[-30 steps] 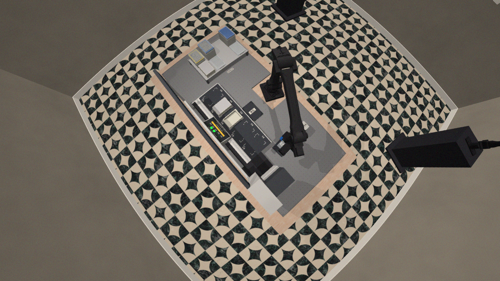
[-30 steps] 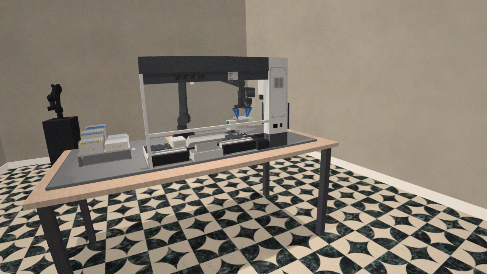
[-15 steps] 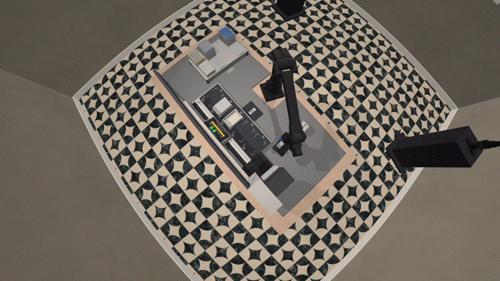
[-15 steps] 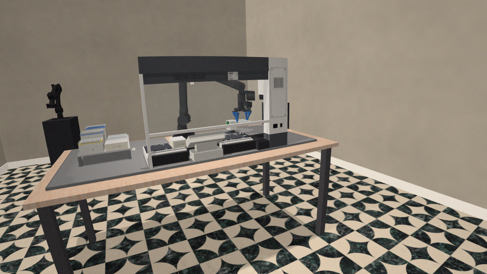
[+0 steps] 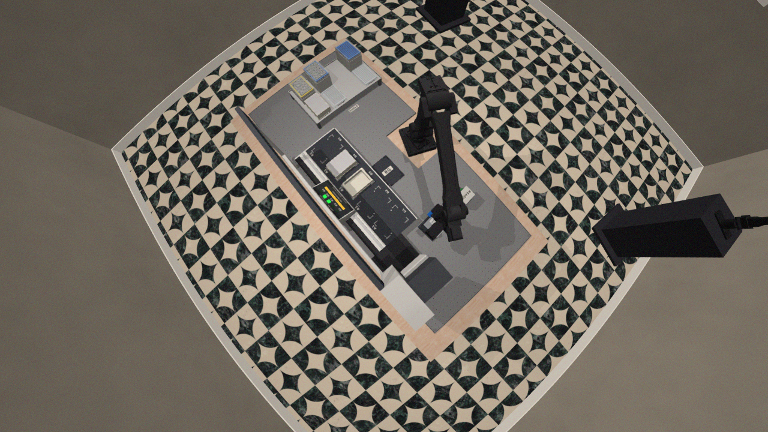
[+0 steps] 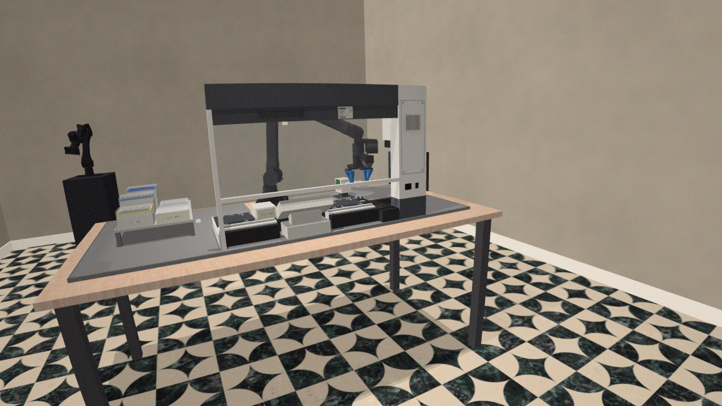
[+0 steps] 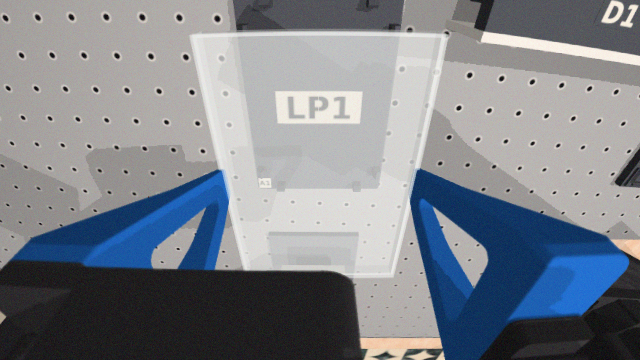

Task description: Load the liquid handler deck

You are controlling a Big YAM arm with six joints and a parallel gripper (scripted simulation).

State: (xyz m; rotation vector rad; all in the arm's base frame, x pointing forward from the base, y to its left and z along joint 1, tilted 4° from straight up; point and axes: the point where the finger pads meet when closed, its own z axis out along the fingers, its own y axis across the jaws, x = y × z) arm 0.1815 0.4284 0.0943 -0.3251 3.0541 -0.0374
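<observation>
Right now my hand is 10 cm above the dark lid park LP1. Also, from my hand: clear plate lid: 1 cm below; then tower: 31 cm ahead, 12 cm to the left, 17 cm above; then READY key: 18 cm behind, 7 cm to the right, 3 cm below.
</observation>
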